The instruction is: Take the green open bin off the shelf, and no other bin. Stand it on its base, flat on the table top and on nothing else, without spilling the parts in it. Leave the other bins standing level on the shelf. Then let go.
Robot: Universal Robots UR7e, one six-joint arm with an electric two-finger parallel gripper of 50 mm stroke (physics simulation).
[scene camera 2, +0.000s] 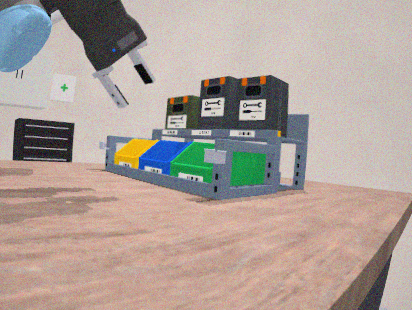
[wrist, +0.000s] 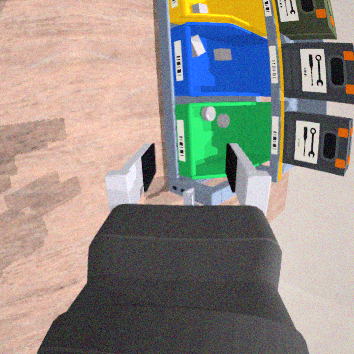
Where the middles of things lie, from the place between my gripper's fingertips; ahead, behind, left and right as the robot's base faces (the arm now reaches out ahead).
Labels:
The green open bin (scene camera 2: 189,164) is 18 cm ahead of my hand, 10 cm below it and 1 cm to the left of it. The rest, counted from my hand: blue bin (scene camera 2: 157,159) 16 cm ahead, 13 cm to the left, 10 cm below.

